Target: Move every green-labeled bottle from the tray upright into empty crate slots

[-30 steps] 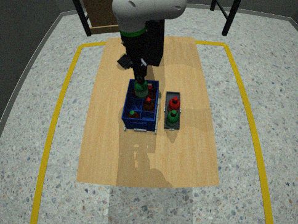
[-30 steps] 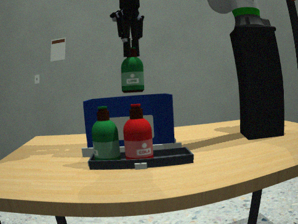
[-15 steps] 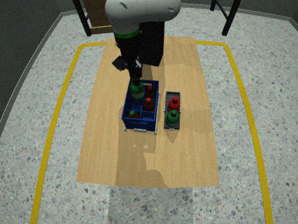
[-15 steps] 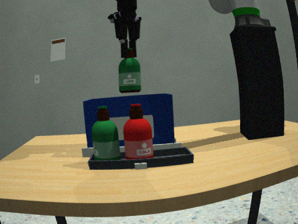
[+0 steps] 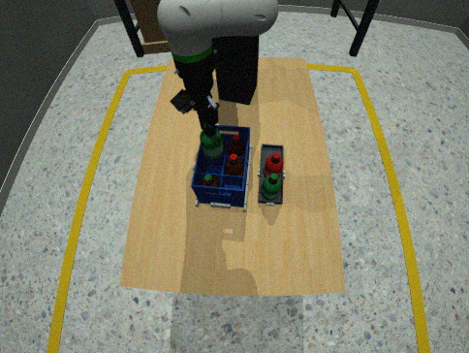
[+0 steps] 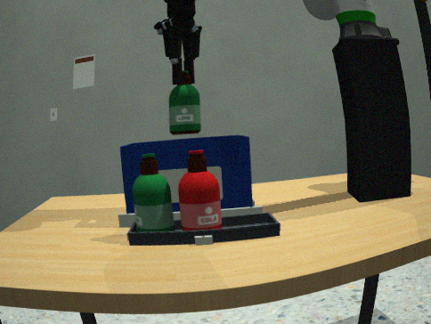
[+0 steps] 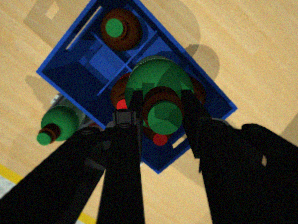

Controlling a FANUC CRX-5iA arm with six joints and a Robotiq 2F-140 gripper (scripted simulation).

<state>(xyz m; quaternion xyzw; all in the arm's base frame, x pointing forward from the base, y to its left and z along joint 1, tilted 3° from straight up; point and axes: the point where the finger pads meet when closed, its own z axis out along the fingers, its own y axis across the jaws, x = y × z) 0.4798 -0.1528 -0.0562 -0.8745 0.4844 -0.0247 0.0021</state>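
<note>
The blue crate is 260 mm below my hand, 30 mm to the left of it and 10 mm ahead of it. The rest, counted from my hand: red cola bottle: 260 mm below, 230 mm to the left, 40 mm ahead; tray: 330 mm below, 230 mm to the left, 30 mm ahead.
</note>
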